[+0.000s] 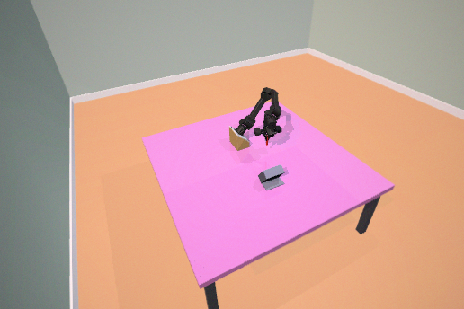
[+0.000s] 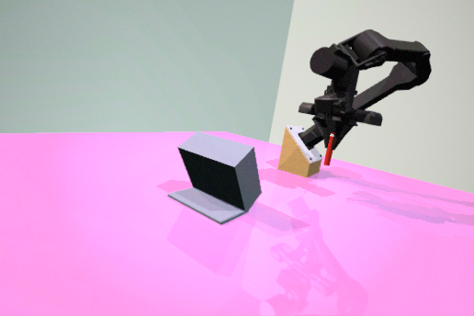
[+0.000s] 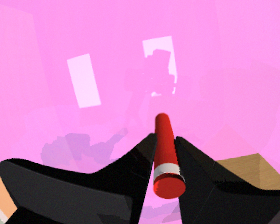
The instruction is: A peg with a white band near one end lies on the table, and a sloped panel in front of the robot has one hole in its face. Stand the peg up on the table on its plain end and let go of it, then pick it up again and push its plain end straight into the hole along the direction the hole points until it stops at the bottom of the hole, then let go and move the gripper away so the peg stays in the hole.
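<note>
Right now the grey sloped panel is 24 cm ahead of my gripper tip, 14 cm to the right of it and 6 cm below it. Also, from my gripper tip: flat grey foot plate: 27 cm ahead, 14 cm to the right, 11 cm below; red peg: 2 cm above.
</note>
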